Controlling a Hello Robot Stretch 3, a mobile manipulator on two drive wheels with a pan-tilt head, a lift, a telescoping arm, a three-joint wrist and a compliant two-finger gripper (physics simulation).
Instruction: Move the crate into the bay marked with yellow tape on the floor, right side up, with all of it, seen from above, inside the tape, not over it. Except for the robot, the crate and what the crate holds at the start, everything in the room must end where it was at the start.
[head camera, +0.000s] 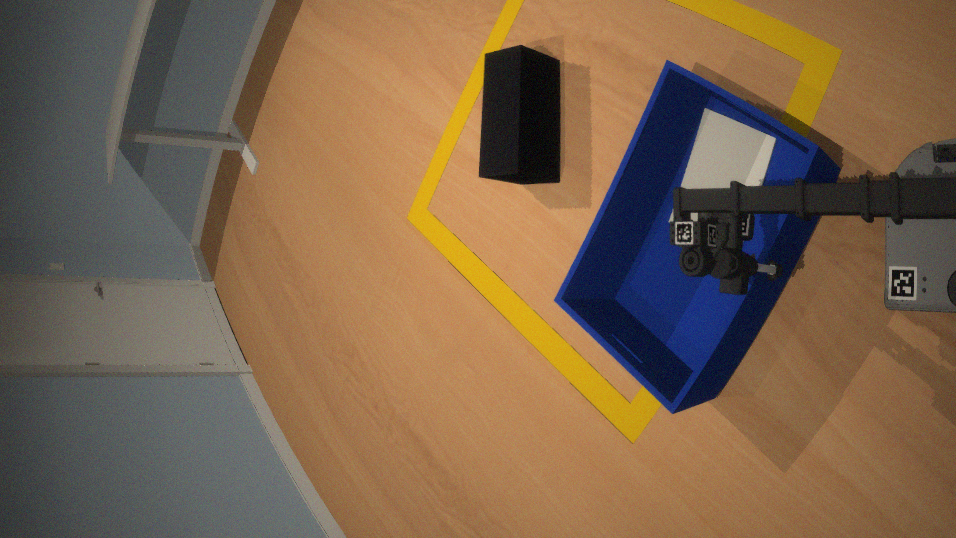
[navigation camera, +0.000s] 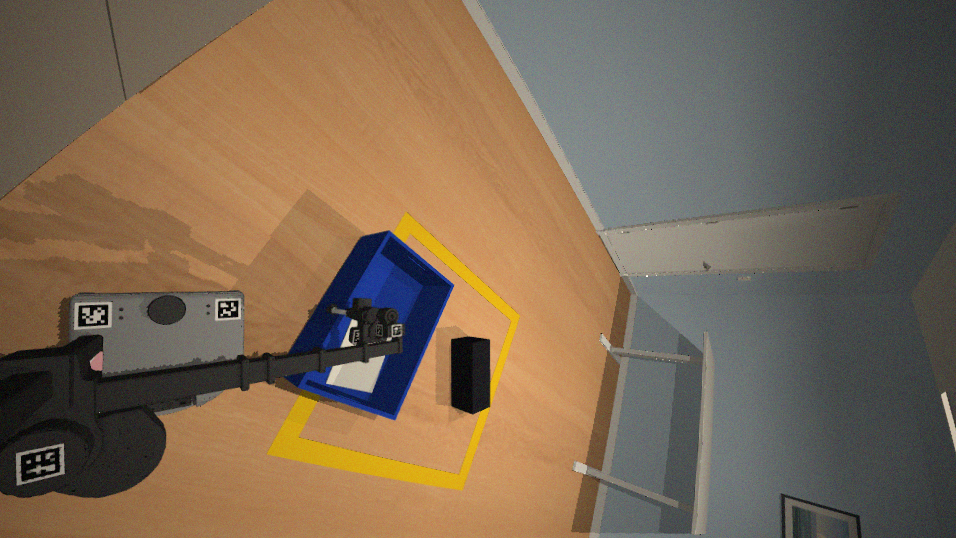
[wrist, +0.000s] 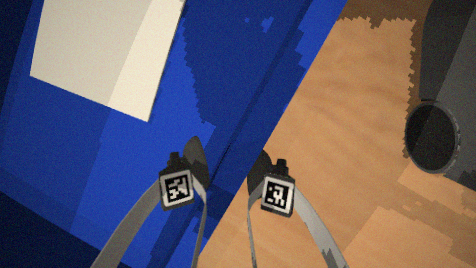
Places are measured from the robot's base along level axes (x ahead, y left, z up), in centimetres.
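Pixels of known places: robot's base, link origin: (navigation camera: 167, 308).
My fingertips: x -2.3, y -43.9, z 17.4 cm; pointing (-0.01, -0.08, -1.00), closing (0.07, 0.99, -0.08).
Note:
Ahead of a thing's pixels: the offset from my fingertips to its top centre. "pt": to the spot under its first point.
The blue crate {dz +5.6, dx -6.8, dy -17.9 cm} (head camera: 691, 327) (navigation camera: 424, 314) (wrist: 125, 160) is upright, with a flat white object {dz -14.4, dx -19.5, dy -16.8 cm} (head camera: 722, 150) (navigation camera: 354, 374) (wrist: 100, 55) inside. In the head view it lies partly inside the yellow tape {pt dz -17.3, dx +13.6, dy -80.5 cm} (head camera: 521, 314) (navigation camera: 467, 276) and crosses the tape's robot-side edge, its near side reaching outside. Its long wall runs roughly parallel to the far tape edge. My gripper (head camera: 770, 269) (navigation camera: 334, 309) (wrist: 228, 159) is shut on the near long wall, one finger inside and one outside. Whether the crate's bottom touches the floor is hidden.
A black box {dz -1.3, dx -39.5, dy -74.8 cm} (head camera: 520, 113) (navigation camera: 470, 374) stands within the bay beside the far tape edge, apart from the crate. My base (head camera: 915, 244) (navigation camera: 157, 341) is close outside the bay. A white-legged table (head camera: 183, 139) (navigation camera: 703, 428) stands by the blue wall, near a pale door (head camera: 133, 327) (navigation camera: 768, 244).

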